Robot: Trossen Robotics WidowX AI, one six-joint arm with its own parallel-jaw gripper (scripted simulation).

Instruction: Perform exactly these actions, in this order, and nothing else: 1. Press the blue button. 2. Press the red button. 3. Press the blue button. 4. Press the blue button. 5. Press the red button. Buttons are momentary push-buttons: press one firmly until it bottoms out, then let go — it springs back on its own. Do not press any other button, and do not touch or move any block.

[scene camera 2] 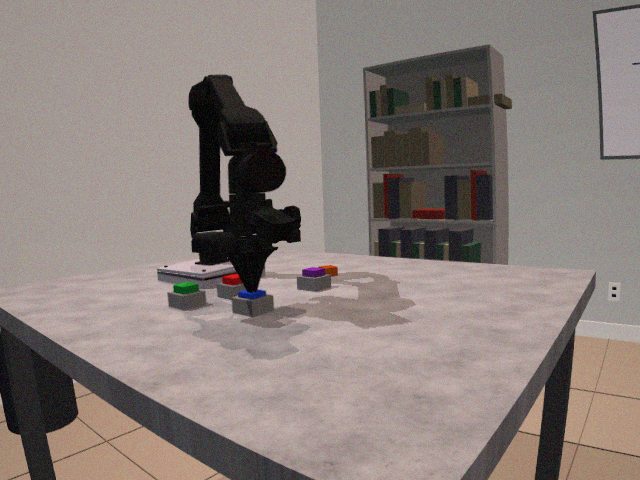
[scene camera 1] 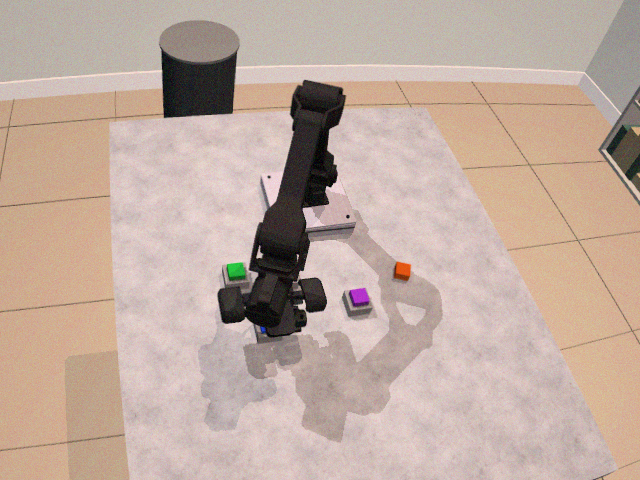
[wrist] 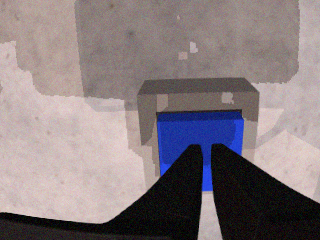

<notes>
The pictures show: the gripper and a blue button.
The gripper also shows in scene camera 1 and in the wrist view.
</notes>
